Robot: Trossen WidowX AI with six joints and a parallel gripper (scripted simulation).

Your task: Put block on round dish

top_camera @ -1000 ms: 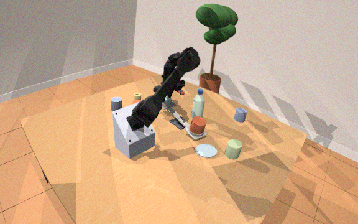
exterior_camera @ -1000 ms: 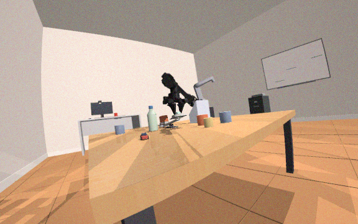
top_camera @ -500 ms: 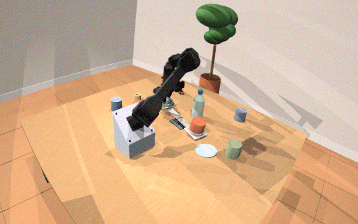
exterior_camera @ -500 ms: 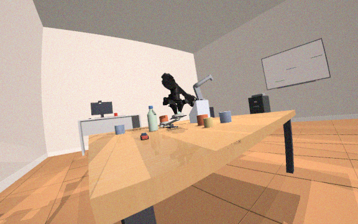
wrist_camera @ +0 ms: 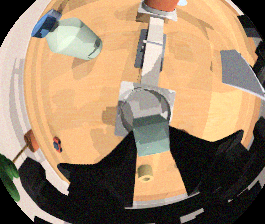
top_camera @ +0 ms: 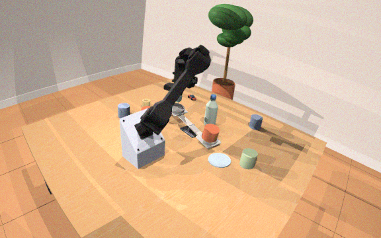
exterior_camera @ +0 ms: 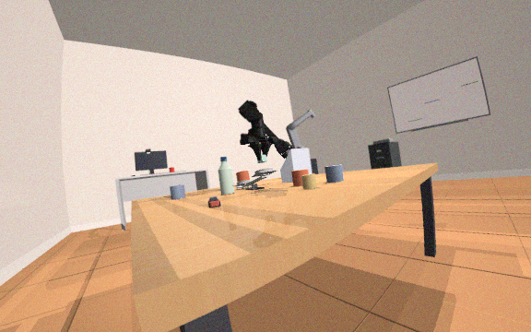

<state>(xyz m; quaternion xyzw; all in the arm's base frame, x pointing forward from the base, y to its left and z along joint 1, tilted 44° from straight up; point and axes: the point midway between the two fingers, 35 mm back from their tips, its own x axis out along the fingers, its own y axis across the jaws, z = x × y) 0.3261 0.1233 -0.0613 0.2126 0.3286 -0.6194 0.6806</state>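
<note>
Now: the red cup 40 mm behind my gripper tip, 280 mm to the right of it and 70 mm below it. From my gripper tip the other things lie so: pale green bottle 120 mm ahead, 130 mm to the right, 20 mm below; then pale green block 10 mm above; then small balance 20 mm behind, 120 mm to the right, 110 mm below.
</note>
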